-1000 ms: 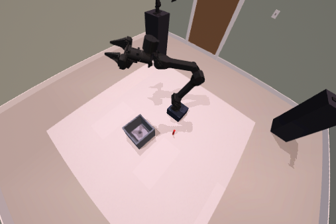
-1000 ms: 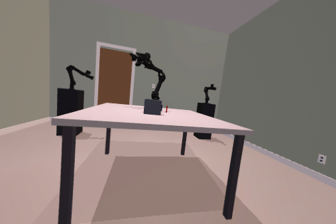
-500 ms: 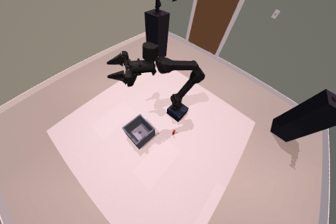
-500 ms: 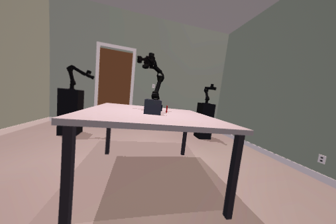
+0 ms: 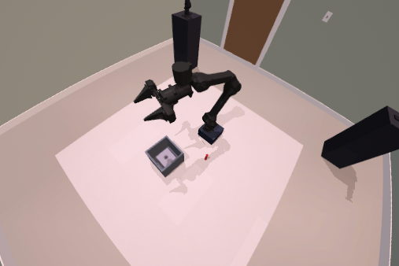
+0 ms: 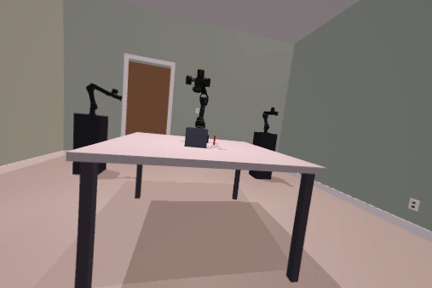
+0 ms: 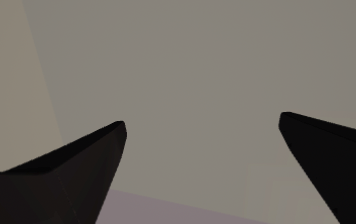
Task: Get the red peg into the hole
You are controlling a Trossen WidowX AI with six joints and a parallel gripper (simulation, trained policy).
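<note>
Now: gripper tip 450 mm above the red peg, 230 mm to the right of it and 190 mm past it. Round my gripper tip: pale plate: 440 mm below, 40 mm to the left, 20 mm behind.
</note>
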